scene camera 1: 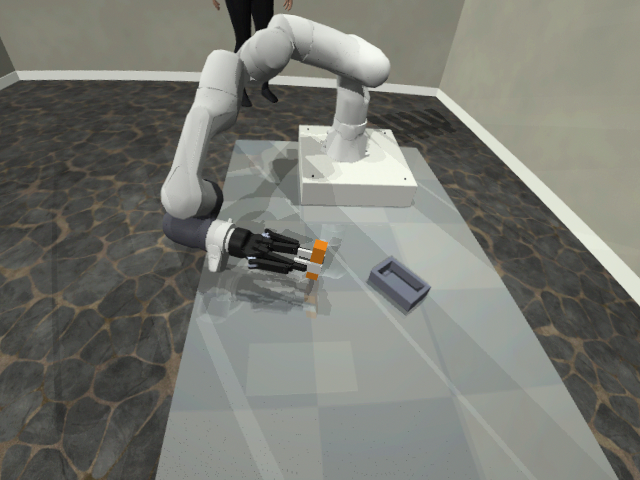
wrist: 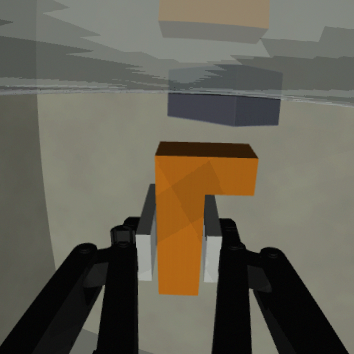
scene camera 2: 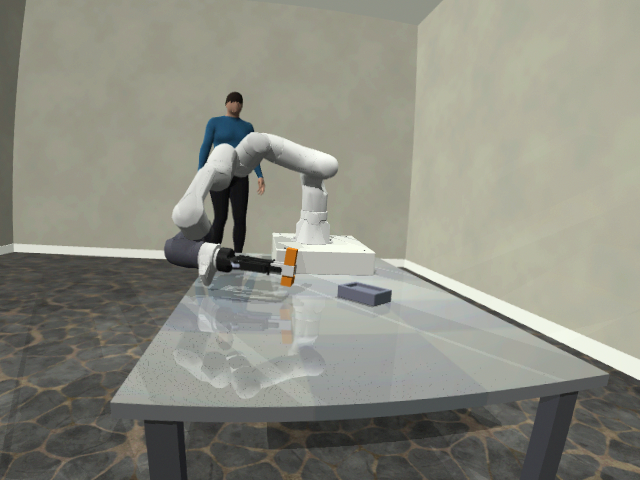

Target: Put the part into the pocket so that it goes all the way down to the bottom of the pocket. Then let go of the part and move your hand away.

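My gripper (scene camera 1: 313, 263) (scene camera 2: 287, 270) (wrist: 180, 202) lies nearly level, pointing sideways low above the table, and is shut on an orange L-shaped part (scene camera 1: 318, 251) (scene camera 2: 291, 255) (wrist: 181, 175). Its pads grip the long leg; the short leg sticks out to the right in the wrist view. The part is held clear of the table top, with its reflection below it. The pocket is the opening in a grey-blue rectangular block (scene camera 1: 398, 297) (scene camera 2: 363, 297) (wrist: 200, 109), which stands on the table apart from the part, to its right in both scene views. The wrist view shows the block's sides.
The glossy grey table (scene camera 1: 289, 423) (scene camera 2: 310, 382) mirrors the arm and the part. The arm's white base block (scene camera 1: 356, 193) (scene camera 2: 336, 263) stands at the back of the table, behind the pocket block. A person (scene camera 1: 250, 31) (scene camera 2: 230, 134) stands behind the table.
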